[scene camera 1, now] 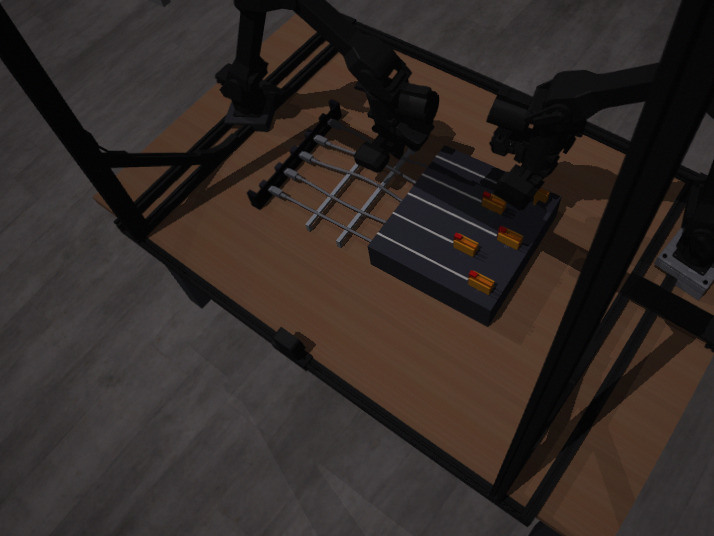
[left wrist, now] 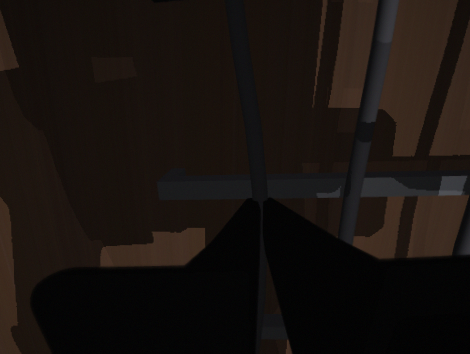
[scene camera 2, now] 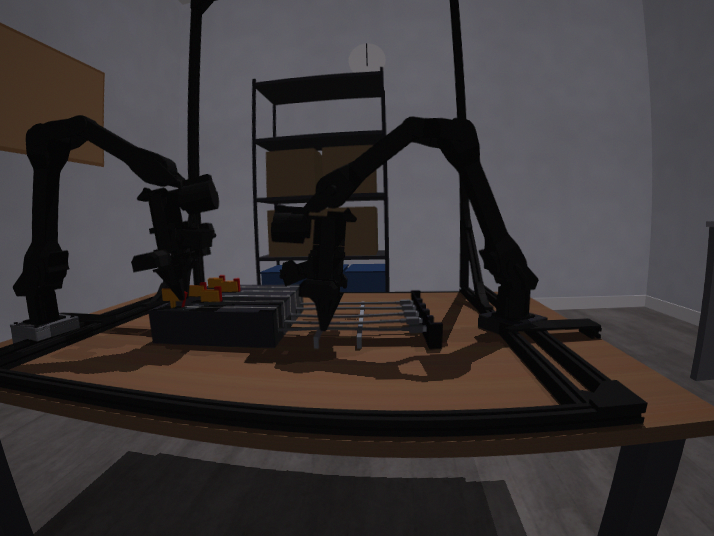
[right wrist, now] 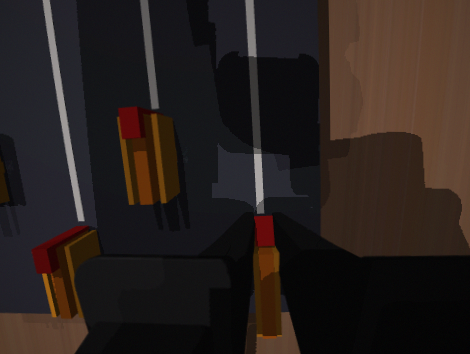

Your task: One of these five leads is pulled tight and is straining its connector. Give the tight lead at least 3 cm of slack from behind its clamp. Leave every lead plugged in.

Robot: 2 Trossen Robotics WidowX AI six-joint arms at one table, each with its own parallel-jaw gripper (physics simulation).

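Frame: origin at the left arm's base, x ahead, y left, z up, level; centimetres.
Seen in the pictures: left gripper, fingertip midpoint: [scene camera 1: 399, 157] [left wrist: 258, 208] [scene camera 2: 323, 330]; right gripper, fingertip midpoint: [scene camera 2: 184, 299] [right wrist: 262, 221]; left arm's base, origin of the base link: [scene camera 1: 250, 106] [scene camera 2: 513, 315]; right arm's base, origin of the base link: [scene camera 1: 696, 254] [scene camera 2: 44, 320].
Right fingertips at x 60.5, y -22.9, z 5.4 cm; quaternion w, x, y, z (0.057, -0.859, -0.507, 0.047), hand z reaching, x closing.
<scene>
Offsets run from my right fingertips to a thing's top centre. "spot": to the spot under its first point.
Five grey leads run from plugs in a black connector rail [scene camera 1: 297, 152] [scene camera 2: 433, 335] over two pale bars to a dark block @[dy -6.8, dx -10.1, dz -1.5 cm] [scene camera 1: 426, 285] [scene camera 2: 213, 327] with orange, red-levered clamps. My left gripper [scene camera 2: 325, 328] [left wrist: 258, 208] is shut on the farthest lead in scene camera 1 [left wrist: 246, 85], near one bar. This lead bends slightly there; its slack behind the clamp cannot be measured. My right gripper [scene camera 2: 179, 297] [right wrist: 262, 221] is shut on the red lever of that lead's clamp @[spot: dy -2.0, dx +3.0, dz +0.8 cm] [scene camera 1: 540, 197] [right wrist: 268, 295]. The gripper partly hides this clamp.
A neighbouring lead @[spot: dy +5.6, dx -22.7, dz -5.5 cm] [left wrist: 369, 95] lies beside my left fingers. Another clamp @[dy -3.3, dx -5.3, dz +0.9 cm] [scene camera 1: 493, 202] [right wrist: 147, 160] stands beside the held one, and more clamps [scene camera 1: 466, 244] [scene camera 1: 510, 237] [scene camera 1: 481, 282] sit along the block. The pale bars [scene camera 1: 322, 213] [scene camera 1: 352, 226] cross beneath the leads.
</scene>
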